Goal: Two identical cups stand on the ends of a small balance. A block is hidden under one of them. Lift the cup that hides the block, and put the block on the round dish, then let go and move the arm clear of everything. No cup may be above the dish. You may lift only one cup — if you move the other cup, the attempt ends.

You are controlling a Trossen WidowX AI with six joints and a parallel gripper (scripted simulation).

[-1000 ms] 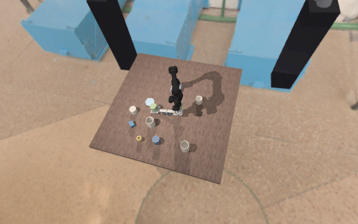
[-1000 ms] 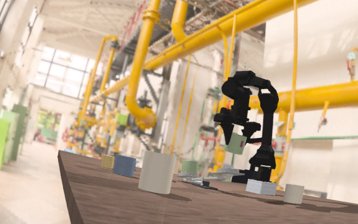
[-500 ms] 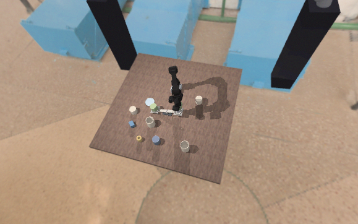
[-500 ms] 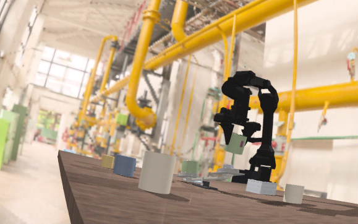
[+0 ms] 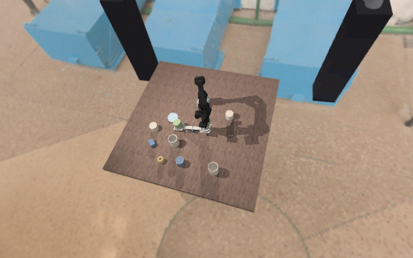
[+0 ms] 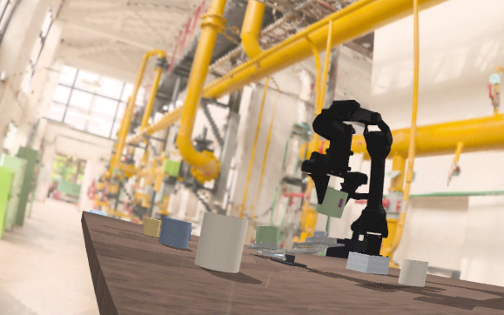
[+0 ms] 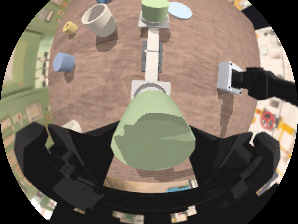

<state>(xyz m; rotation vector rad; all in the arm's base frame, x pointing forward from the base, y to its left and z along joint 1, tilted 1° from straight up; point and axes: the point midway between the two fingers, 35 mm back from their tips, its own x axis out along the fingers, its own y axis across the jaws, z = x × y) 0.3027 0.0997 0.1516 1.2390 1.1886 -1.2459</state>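
The pale grey block lies 80 mm below my gripper tip and 10 mm to the right of it. Also, from my gripper tip: balance (140 mm to the right, 130 mm below); then blue cylinder (310 mm ahead, 170 mm to the right, 130 mm below); then round light blue dish (360 mm to the right, 170 mm below, 110 mm behind).
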